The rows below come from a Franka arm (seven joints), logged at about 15 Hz.
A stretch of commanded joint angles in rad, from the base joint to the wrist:
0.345 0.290 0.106 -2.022 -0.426 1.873 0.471
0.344 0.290 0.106 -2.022 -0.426 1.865 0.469
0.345 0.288 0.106 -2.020 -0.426 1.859 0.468
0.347 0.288 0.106 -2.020 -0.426 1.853 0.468
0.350 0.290 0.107 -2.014 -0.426 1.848 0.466
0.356 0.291 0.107 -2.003 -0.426 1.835 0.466
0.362 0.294 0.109 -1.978 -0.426 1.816 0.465
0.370 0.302 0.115 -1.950 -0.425 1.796 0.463
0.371 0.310 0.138 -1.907 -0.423 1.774 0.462
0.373 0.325 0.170 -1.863 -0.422 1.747 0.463
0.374 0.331 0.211 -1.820 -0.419 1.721 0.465
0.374 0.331 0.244 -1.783 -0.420 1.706 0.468
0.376 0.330 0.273 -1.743 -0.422 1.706 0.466
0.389 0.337 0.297 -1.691 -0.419 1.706 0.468
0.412 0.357 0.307 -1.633 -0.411 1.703 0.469
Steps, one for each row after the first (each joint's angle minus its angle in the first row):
-0.001 0.000 0.000 0.000 0.000 -0.008 -0.002
0.000 -0.002 0.000 0.002 0.000 -0.014 -0.003
0.002 -0.002 0.000 0.002 0.000 -0.020 -0.003
0.005 0.000 0.001 0.008 0.000 -0.025 -0.005
0.011 0.001 0.001 0.019 0.000 -0.038 -0.005
0.017 0.004 0.003 0.044 0.000 -0.057 -0.006
0.025 0.012 0.009 0.072 0.001 -0.077 -0.008
0.026 0.020 0.032 0.115 0.003 -0.099 -0.009
0.028 0.035 0.064 0.159 0.004 -0.126 -0.008
0.029 0.041 0.105 0.202 0.007 -0.152 -0.006
0.029 0.041 0.138 0.239 0.006 -0.167 -0.003
0.031 0.040 0.167 0.279 0.004 -0.167 -0.005
0.044 0.047 0.191 0.331 0.007 -0.167 -0.003
0.067 0.067 0.201 0.389 0.015 -0.170 -0.002

